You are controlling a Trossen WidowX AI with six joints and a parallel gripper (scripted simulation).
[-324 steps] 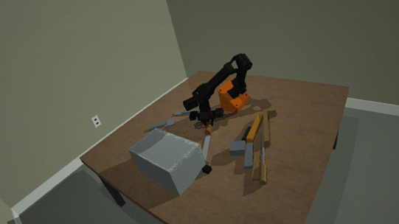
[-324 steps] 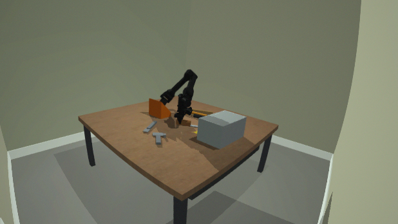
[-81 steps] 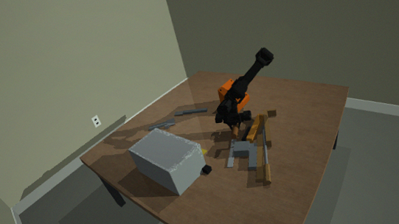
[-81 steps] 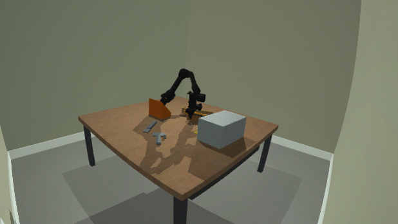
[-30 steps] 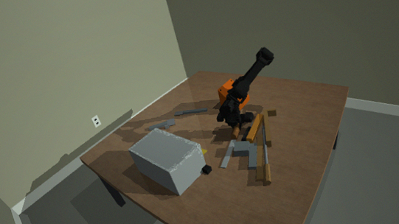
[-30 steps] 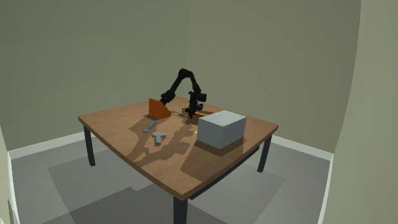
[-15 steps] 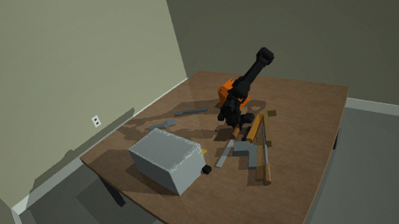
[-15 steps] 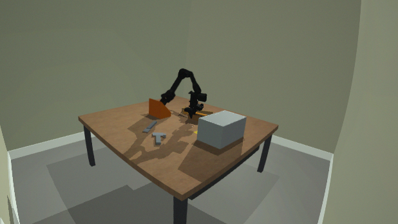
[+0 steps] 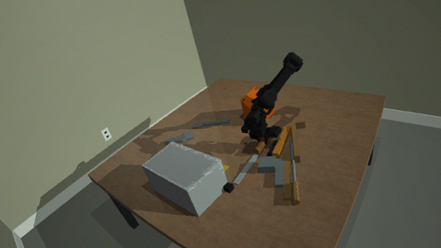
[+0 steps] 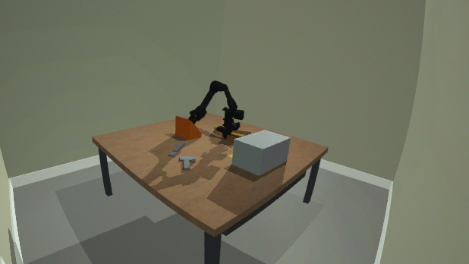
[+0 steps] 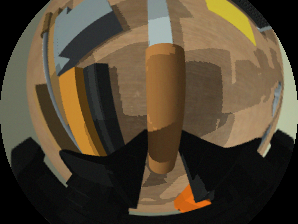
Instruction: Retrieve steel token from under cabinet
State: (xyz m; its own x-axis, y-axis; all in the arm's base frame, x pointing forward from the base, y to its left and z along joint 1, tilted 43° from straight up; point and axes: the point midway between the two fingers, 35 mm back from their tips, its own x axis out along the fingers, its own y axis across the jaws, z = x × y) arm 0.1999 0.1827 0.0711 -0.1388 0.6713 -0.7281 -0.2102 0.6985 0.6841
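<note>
Now: the orange bar 5 cm behind my gripper tip, 8 cm to the left of it and 1 cm above it. Round my gripper tip: grey block 12 cm ahead, 12 cm to the left, 1 cm above; wooden stick 11 cm ahead, 21 cm to the left; grey t-piece 17 cm ahead, 46 cm to the right.
</note>
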